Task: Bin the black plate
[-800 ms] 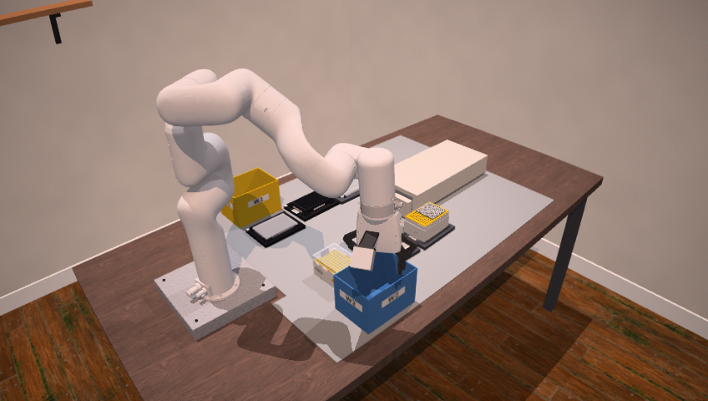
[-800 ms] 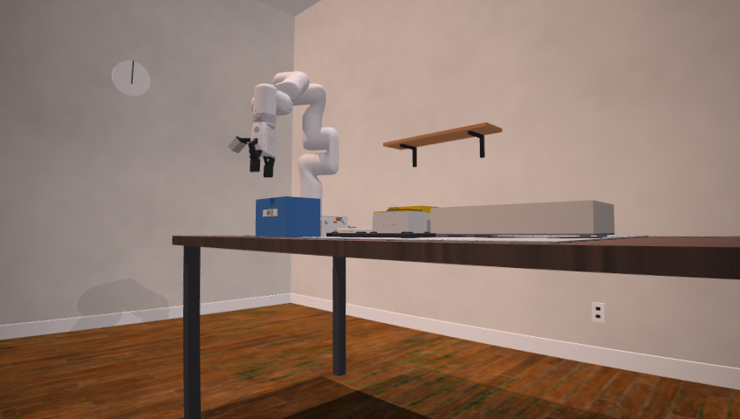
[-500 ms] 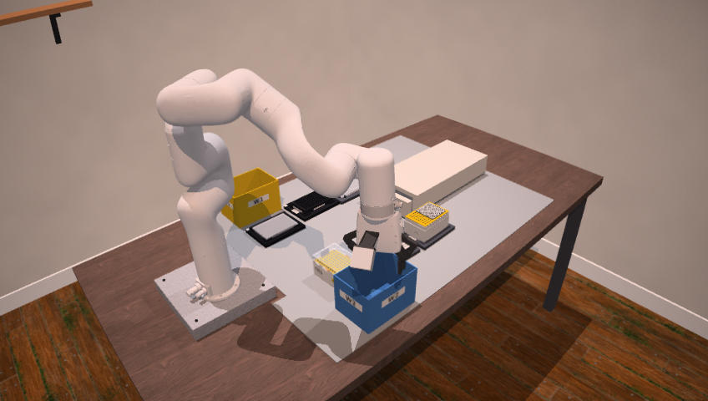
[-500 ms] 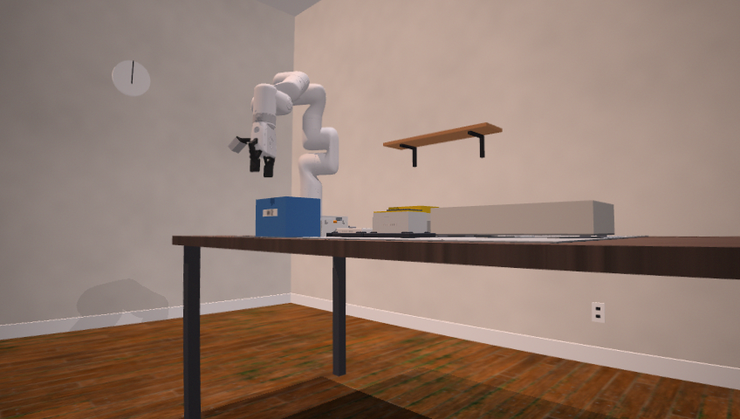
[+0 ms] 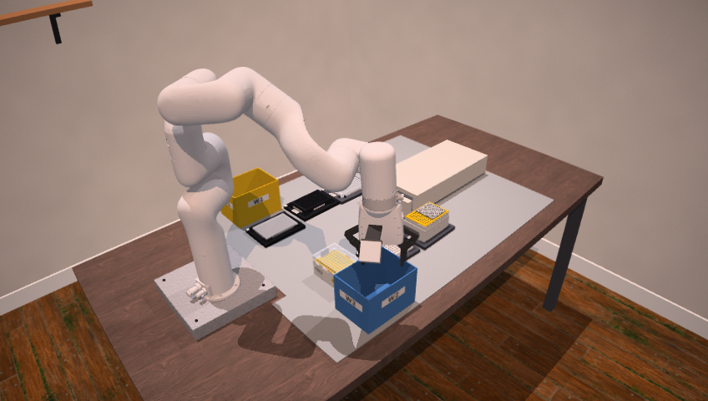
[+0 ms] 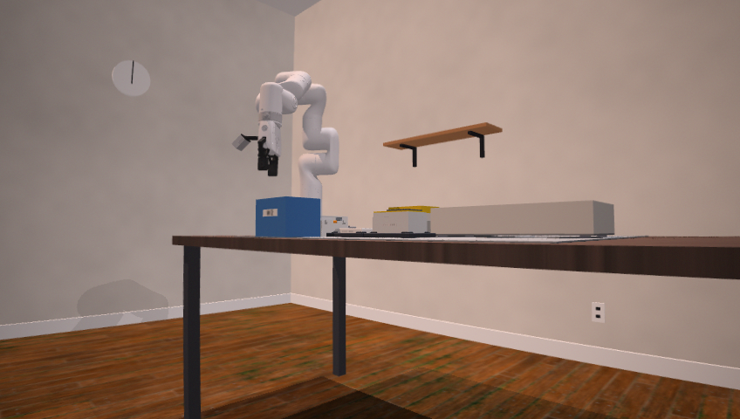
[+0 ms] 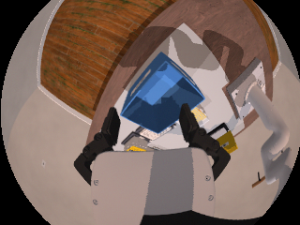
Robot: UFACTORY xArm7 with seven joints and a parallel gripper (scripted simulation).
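My gripper is now 32 cm short of the black plate, 52 cm to the right of it and 19 cm above it. From my hand the other things lie so: yellow-topped tip box: 41 cm ahead, 10 cm to the left, 16 cm below; then blue bin W2: 4 cm ahead, 5 cm to the left, 17 cm below; then white plate: 25 cm ahead, 14 cm to the left, 19 cm below.
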